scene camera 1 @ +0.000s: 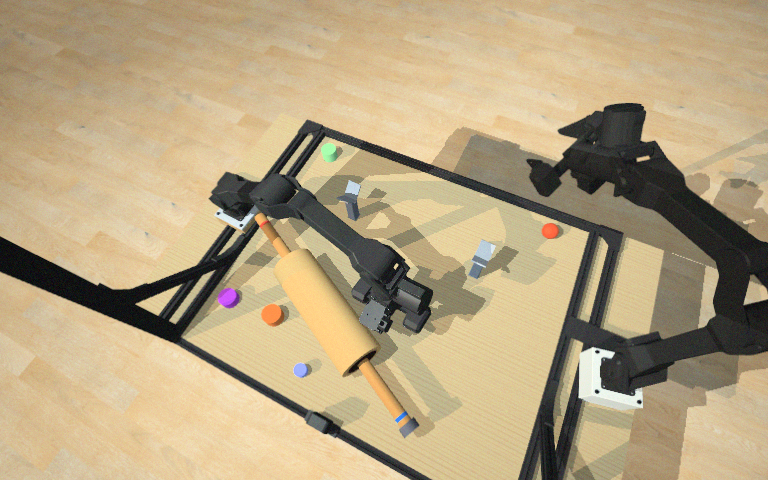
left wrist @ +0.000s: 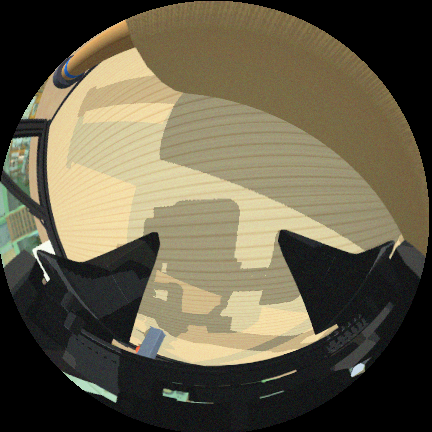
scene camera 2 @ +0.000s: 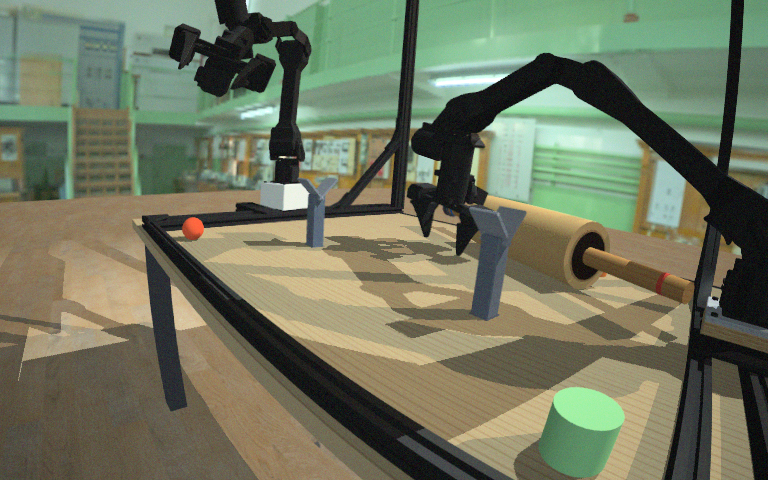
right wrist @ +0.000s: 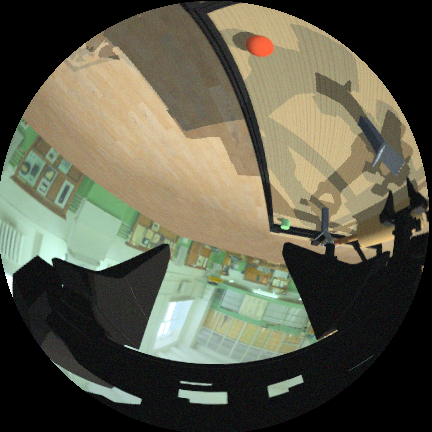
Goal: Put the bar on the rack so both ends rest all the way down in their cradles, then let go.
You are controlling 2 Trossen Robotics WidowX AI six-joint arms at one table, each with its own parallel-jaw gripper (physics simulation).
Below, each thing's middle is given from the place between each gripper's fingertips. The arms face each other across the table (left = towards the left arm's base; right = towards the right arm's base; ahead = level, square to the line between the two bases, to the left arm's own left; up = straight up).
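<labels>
With my right hand I am 27 cm above the green cylinder (scene camera 2: pixel 582 426), and that hand is 4 cm past the cylinder and 57 cm to the right of it.
My left hand is 37 cm short of the green cylinder, 41 cm to the right of it and 1 cm below it. By its middle, the green cylinder is nearer to my left hand than to my right hand.
</labels>
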